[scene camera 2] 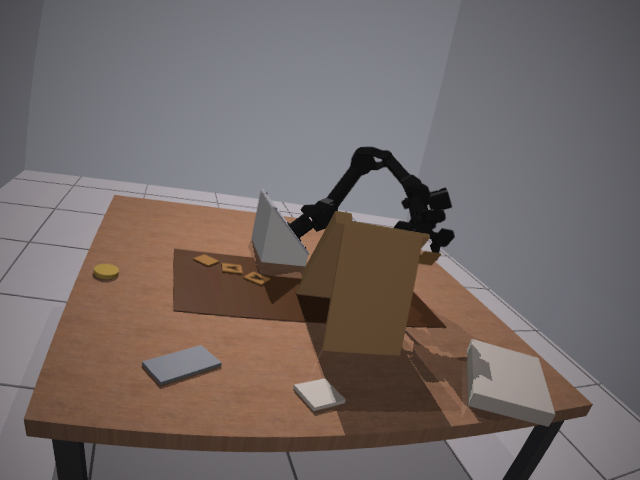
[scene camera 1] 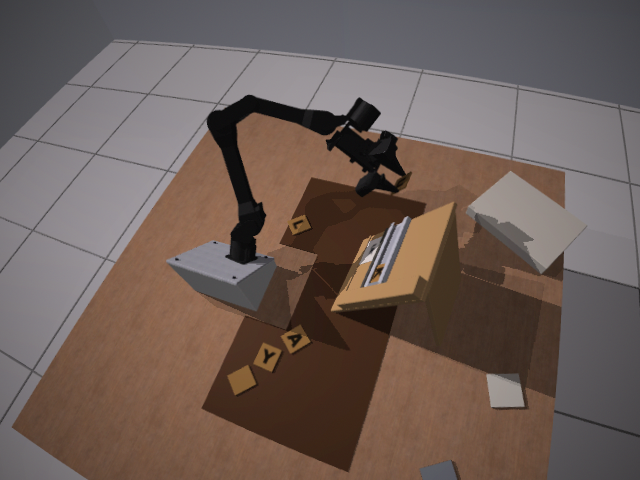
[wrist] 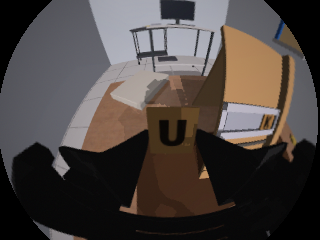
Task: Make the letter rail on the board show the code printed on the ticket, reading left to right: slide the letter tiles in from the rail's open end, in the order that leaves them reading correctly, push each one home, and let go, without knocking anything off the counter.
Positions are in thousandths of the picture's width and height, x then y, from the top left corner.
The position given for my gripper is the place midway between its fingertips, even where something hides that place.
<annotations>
My gripper shows in scene camera 2 (670, 539), in scene camera 1 (627, 382) and in the wrist view (539, 556). A white slab shows in scene camera 2 (785, 795), in scene camera 1 (832, 470) and in the wrist view (430, 381). A small white pad shows in scene camera 2 (498, 822) and in scene camera 1 (788, 814); in the wrist view it is hidden by a slanted tan board.
</annotations>
